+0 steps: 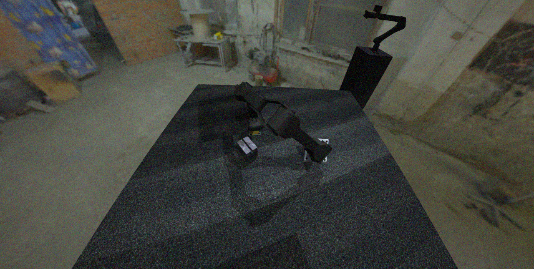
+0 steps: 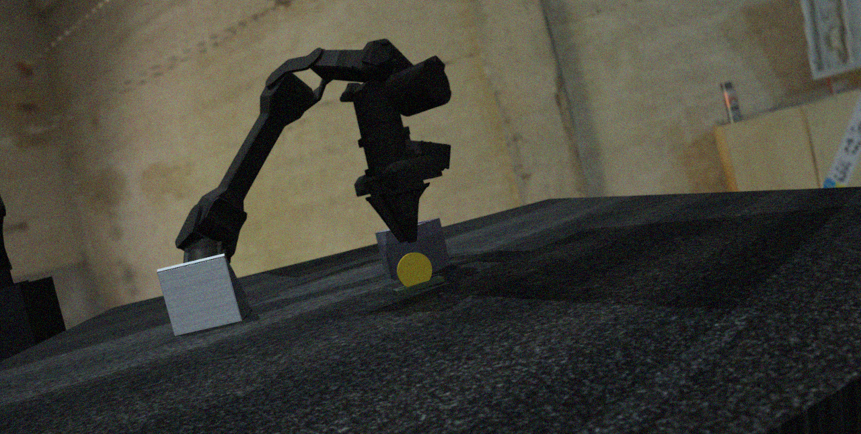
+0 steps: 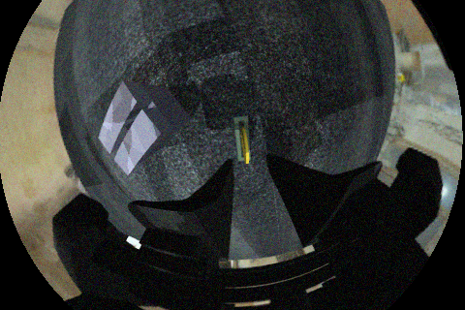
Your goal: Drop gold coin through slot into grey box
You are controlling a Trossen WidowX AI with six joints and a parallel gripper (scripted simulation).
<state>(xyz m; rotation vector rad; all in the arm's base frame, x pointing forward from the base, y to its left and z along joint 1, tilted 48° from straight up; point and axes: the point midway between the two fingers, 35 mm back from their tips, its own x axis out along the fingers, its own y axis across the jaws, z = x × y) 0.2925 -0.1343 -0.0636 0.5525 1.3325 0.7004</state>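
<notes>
Now: the gold coin 40 mm below my gripper tip.
</notes>
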